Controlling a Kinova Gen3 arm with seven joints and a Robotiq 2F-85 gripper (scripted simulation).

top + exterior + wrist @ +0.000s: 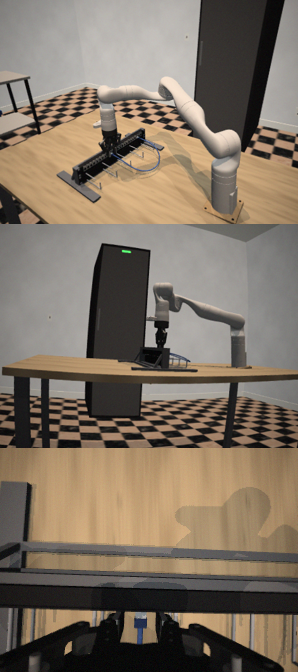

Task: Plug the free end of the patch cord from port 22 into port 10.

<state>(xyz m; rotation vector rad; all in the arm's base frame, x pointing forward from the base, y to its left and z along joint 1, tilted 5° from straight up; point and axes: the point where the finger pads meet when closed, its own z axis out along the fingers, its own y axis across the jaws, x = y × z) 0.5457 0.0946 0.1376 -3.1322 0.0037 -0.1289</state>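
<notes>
My hand is 10 mm short of the plug and 10 mm above it.
</notes>
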